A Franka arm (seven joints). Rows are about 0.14 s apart.
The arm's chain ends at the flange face. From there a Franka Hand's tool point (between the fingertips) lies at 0.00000 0.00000 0.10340 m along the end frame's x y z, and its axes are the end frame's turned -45 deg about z.
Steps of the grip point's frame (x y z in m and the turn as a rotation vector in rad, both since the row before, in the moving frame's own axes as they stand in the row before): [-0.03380, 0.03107, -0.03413, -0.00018, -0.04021, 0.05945]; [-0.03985, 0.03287, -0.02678, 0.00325, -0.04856, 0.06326]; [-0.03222, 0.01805, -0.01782, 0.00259, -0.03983, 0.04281]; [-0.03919, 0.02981, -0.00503, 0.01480, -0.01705, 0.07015]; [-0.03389, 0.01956, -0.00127, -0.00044, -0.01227, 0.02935]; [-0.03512, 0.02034, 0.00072, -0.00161, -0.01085, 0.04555]
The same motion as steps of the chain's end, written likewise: [0.00108, 0.04301, -0.03405, -0.02856, -0.02831, 0.05945]; [-0.00105, 0.04823, -0.02666, -0.03204, -0.03664, 0.06326]; [-0.00686, 0.03289, -0.01774, -0.02633, -0.03000, 0.04281]; [-0.00430, 0.04871, -0.00500, -0.00159, -0.02252, 0.07015]; [-0.00925, 0.03688, -0.00126, -0.00899, -0.00837, 0.02935]; [-0.00975, 0.03832, 0.00073, -0.00881, -0.00653, 0.04555]
